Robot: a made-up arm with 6 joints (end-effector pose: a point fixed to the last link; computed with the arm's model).
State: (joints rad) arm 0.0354 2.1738 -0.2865 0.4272 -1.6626 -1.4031
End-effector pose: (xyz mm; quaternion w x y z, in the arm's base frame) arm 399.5 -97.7 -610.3 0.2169 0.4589 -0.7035 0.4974
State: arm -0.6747 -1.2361 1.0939 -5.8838 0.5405 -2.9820
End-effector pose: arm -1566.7 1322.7 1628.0 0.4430 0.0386 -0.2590 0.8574
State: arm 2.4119 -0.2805 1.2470 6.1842 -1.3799 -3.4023
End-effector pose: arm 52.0 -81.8 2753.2 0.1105 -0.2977 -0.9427 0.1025
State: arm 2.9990 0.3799 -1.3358 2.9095 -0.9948 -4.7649
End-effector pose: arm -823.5 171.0 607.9 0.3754 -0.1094 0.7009 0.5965
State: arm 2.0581 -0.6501 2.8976 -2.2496 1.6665 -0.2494
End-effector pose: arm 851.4 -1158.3 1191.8 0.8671 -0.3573 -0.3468 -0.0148
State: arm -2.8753 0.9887 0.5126 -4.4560 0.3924 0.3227
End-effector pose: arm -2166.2 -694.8 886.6 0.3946 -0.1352 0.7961 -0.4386
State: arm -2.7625 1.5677 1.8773 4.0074 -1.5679 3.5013
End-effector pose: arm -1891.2 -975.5 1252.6 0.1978 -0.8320 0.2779 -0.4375
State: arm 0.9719 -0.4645 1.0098 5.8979 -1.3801 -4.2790
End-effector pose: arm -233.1 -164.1 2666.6 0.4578 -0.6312 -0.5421 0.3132
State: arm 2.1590 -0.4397 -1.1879 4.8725 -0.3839 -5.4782
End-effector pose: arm -419.4 448.2 1034.9 0.3510 -0.2138 0.4942 0.7660
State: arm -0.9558 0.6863 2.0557 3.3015 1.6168 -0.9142
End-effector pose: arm 629.8 -966.3 2433.5 0.4173 -0.7328 0.5211 -0.1314
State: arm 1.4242 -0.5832 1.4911 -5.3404 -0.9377 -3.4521
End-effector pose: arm 11.0 -1135.9 2544.4 0.4212 -0.8091 -0.2049 -0.3548
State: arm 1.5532 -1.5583 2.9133 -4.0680 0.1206 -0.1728
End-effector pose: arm -47.0 -1193.1 -582.6 0.2517 0.6212 0.0543 -0.7402
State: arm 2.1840 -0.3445 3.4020 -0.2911 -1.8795 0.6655
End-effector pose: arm 517.2 -863.7 1309.6 0.4270 0.5323 -0.6391 0.3548
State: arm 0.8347 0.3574 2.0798 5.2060 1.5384 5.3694
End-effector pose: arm 238.9 -91.6 2625.3 0.4183 -0.7017 0.5073 -0.2743
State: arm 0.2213 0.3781 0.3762 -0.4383 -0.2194 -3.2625
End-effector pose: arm 1726.4 414.1 1877.7 0.2606 -0.9476 -0.1224 0.1386
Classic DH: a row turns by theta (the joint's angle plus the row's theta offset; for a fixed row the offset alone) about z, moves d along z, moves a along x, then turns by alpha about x. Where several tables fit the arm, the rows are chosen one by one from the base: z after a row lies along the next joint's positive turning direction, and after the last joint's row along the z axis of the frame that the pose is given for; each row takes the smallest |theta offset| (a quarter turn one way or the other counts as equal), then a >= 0, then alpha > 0; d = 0 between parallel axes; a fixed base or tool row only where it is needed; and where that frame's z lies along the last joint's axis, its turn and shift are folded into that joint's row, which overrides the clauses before.
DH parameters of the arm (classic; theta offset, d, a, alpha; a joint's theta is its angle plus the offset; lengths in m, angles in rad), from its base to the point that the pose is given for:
joint 1: 0 0.61 0.132 -1.5708
joint 2: -1.5708 0 1.212 3.1416
joint 3: 0 0 0.197 -1.5708
joint 4: 0 -0.931 0 1.5708
joint 5: 0 0 0 -1.5708
joint 6: 1.5708 -0.271 0 1.5708
tool (fixed): -1.5708 0 0 0

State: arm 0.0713 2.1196 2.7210 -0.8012 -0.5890 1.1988
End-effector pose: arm 2054.3 255.1 708.1 0.9355 -0.2481 -0.1370 0.2108
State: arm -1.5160 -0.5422 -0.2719 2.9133 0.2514 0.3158
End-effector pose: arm 49.3 -619.9 2093.4 0.0441 0.7440 -0.6664 -0.0226
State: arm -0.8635 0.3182 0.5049 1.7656 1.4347 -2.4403
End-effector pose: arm 1132.8 -919.8 2083.3 0.9170 0.2888 0.1596 0.2241
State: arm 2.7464 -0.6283 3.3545 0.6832 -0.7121 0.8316
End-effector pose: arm 1236.6 -394.7 703.8 0.5944 0.7958 0.0848 -0.0790
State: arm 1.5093 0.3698 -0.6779 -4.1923 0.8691 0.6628
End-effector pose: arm -105.3 1212.9 829.1 0.2423 0.3322 0.5705 -0.7110
